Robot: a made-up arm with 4 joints.
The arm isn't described. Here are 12 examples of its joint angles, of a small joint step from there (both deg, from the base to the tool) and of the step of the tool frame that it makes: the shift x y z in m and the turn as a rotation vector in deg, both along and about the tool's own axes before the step.
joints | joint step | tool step
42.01 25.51 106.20 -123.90 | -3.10 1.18 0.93 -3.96 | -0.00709 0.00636 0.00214 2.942 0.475 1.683
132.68 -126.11 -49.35 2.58 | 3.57 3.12 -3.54 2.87 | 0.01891 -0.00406 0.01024 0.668 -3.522 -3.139
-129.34 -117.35 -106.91 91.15 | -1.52 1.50 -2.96 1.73 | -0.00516 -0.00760 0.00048 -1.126 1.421 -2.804
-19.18 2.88 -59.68 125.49 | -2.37 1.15 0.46 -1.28 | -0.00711 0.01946 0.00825 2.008 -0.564 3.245
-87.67 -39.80 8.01 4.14 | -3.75 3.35 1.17 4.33 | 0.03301 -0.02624 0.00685 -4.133 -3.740 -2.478
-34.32 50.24 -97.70 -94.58 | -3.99 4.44 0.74 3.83 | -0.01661 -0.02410 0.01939 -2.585 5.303 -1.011
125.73 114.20 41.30 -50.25 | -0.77 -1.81 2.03 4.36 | 0.00436 0.00364 0.00370 0.375 0.632 -4.678
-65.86 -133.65 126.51 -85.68 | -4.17 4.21 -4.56 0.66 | 0.00879 -0.01279 -0.01461 -4.094 -0.684 -0.129
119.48 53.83 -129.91 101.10 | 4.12 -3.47 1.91 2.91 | 0.01080 -0.02213 -0.01165 -1.254 1.319 -6.922
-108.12 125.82 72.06 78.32 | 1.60 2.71 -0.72 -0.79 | 0.01262 0.00504 -0.00237 1.064 -2.263 0.272
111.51 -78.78 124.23 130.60 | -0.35 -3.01 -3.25 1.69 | -0.01514 -0.01340 -0.00554 -3.950 4.864 -1.924
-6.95 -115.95 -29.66 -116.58 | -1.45 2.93 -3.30 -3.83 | -0.00758 0.00725 0.00595 0.878 -0.898 4.645
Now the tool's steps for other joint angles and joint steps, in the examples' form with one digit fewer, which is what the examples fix.
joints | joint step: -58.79 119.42 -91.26 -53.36 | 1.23 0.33 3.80 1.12
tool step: -0.0135 -0.0084 0.0054 -1.65 3.93 -0.50
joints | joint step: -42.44 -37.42 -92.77 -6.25 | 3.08 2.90 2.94 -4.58
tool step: -0.0120 -0.0197 0.0145 -6.05 -0.98 2.12
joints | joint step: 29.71 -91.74 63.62 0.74 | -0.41 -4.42 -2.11 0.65
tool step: 0.0020 0.0331 0.0087 6.54 -0.23 -0.44
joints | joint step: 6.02 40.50 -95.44 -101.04 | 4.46 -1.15 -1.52 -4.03
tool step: 0.0155 0.0261 -0.0046 1.81 -3.16 0.32
